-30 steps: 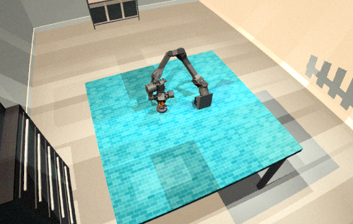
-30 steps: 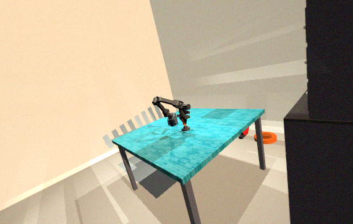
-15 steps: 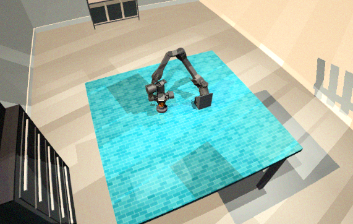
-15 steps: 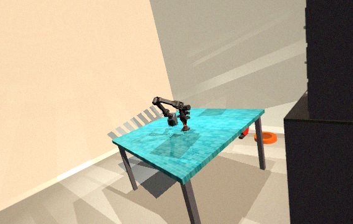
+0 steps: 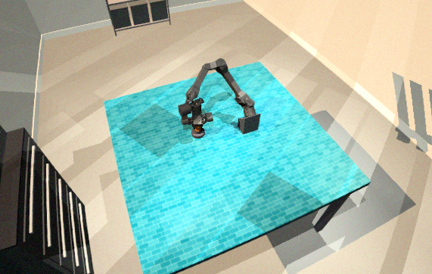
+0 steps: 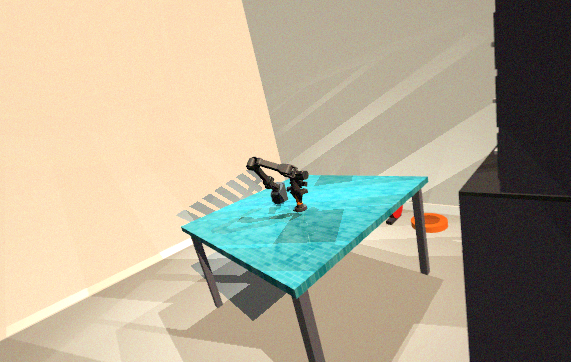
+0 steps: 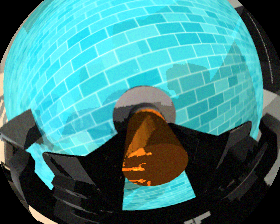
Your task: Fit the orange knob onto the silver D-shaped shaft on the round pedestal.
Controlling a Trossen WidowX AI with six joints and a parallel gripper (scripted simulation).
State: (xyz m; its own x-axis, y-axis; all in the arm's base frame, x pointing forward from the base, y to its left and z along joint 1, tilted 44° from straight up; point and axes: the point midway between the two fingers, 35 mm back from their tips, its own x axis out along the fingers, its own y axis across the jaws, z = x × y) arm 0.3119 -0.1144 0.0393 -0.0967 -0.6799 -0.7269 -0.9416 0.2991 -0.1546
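The round pedestal is 20 mm below my gripper tip. The rest, counted from my gripper tip: orange knob: 30 mm above.
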